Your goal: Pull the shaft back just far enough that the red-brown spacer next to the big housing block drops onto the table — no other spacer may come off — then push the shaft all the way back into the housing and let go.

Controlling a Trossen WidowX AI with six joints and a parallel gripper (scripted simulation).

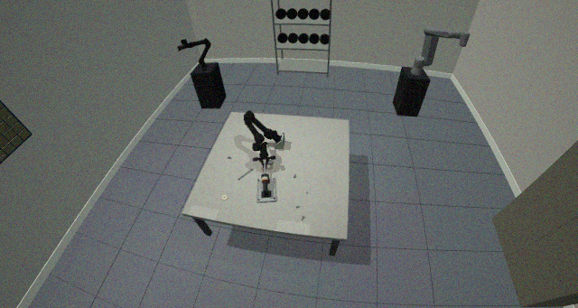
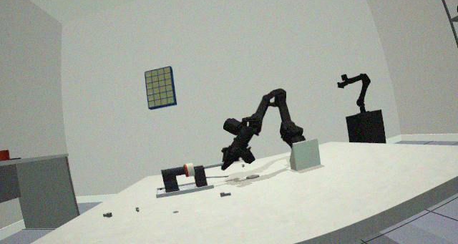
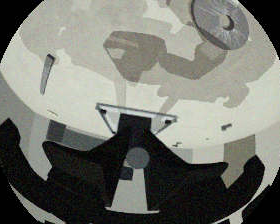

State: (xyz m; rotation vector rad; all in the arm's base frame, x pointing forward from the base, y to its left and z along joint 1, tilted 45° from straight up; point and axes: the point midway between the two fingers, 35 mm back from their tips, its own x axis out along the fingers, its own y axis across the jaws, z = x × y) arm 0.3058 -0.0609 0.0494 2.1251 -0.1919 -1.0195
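My gripper tip is 6 cm short of the thin grey shaft, 3 cm below it and 1 cm to the right of it. From my gripper tip the other things lie so: red-brown spacer 15 cm ahead, 3 cm to the left, 2 cm above.
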